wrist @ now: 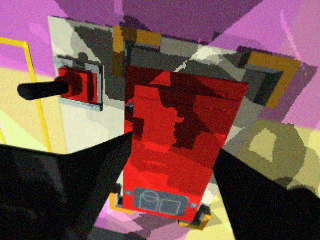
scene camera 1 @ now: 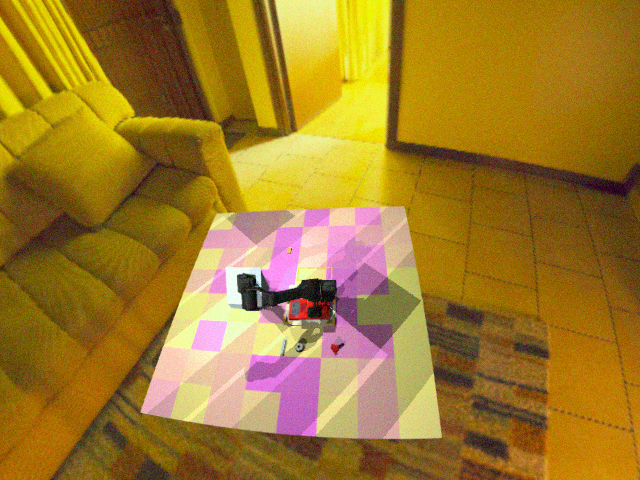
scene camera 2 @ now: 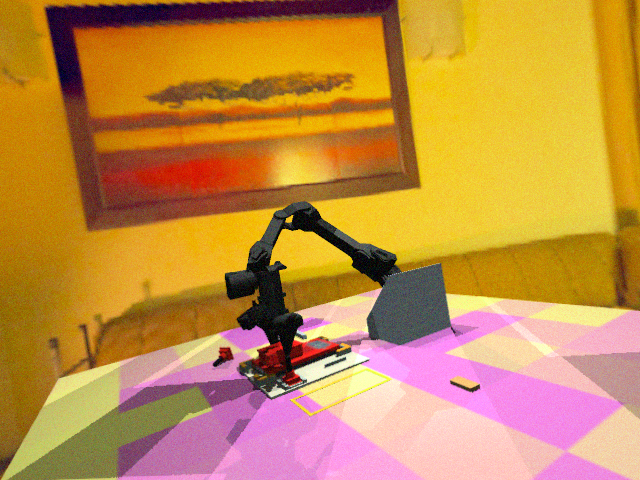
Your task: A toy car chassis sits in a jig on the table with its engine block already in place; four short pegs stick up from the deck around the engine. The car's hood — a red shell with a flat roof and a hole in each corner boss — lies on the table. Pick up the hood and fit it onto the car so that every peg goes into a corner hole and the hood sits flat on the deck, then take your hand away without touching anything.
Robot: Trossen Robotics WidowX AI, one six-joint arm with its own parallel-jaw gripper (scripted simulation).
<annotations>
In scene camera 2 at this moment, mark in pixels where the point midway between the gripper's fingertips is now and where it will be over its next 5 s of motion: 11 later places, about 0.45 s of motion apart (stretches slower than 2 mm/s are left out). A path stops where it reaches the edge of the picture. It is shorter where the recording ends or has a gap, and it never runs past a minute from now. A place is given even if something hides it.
My gripper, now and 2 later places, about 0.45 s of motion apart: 281, 352; 278, 337; 276, 325
</annotations>
